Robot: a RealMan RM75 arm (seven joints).
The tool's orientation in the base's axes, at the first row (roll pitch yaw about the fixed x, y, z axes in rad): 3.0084, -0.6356, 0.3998
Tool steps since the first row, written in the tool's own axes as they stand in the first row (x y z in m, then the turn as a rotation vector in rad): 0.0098, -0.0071, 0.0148, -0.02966, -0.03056, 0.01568; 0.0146, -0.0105, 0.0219, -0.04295, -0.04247, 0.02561; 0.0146, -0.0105, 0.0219, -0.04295, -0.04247, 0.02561; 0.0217, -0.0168, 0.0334, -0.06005, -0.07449, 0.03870; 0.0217, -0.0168, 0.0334, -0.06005, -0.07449, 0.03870; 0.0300, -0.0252, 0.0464, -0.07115, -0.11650, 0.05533; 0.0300, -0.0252, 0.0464, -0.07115, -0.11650, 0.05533; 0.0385, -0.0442, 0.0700, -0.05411, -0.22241, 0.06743; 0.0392, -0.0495, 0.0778, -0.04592, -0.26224, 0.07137; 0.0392, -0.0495, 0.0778, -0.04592, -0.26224, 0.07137; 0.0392, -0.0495, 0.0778, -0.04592, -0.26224, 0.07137; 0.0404, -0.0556, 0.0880, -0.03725, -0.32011, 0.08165; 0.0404, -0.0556, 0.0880, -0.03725, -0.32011, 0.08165
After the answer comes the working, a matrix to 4 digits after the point.
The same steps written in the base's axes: 0.0138, 0.0113, -0.0067, -0.02225, 0.02122, -0.03338; 0.0205, 0.0168, -0.0099, -0.02993, 0.02936, -0.05046; 0.0205, 0.0168, -0.0099, -0.02993, 0.02936, -0.05046; 0.0307, 0.0262, -0.0156, -0.04486, 0.05561, -0.07448; 0.0307, 0.0262, -0.0156, -0.04486, 0.05561, -0.07448; 0.0419, 0.0381, -0.0219, -0.05638, 0.09356, -0.09882; 0.0419, 0.0381, -0.0219, -0.05638, 0.09356, -0.09882; 0.0563, 0.0612, -0.0377, -0.06973, 0.20013, -0.10967; 0.0597, 0.0673, -0.0441, -0.07379, 0.24070, -0.11221; 0.0597, 0.0673, -0.0441, -0.07379, 0.24070, -0.11221; 0.0597, 0.0673, -0.0441, -0.07379, 0.24070, -0.11221; 0.0648, 0.0745, -0.0521, -0.07938, 0.29912, -0.12145; 0.0648, 0.0745, -0.0521, -0.07938, 0.29912, -0.12145
The tool's axes in the first row as the columns of a matrix, in the base's axes (rounded; the answer above uses it unrounded):
0.7413, 0.3132, 0.5937
0.3132, -0.9437, 0.1067
0.5937, 0.1069, -0.7976

